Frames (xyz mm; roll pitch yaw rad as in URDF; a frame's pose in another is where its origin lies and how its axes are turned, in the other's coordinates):
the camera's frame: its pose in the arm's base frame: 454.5 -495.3 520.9 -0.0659 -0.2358 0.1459
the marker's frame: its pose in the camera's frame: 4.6 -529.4 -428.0 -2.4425 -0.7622 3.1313
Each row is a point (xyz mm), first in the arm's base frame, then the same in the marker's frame.
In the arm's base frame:
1: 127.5 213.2 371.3
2: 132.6 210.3 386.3
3: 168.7 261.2 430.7
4: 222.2 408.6 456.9
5: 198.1 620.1 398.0
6: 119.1 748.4 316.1
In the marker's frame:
1: 458.1 919.8 -894.7
2: 461.4 906.7 -903.5
3: 448.8 900.1 -978.7
4: 404.9 963.5 -1117.7
5: 380.7 1153.8 -1227.1
6: 398.5 1323.4 -1245.6

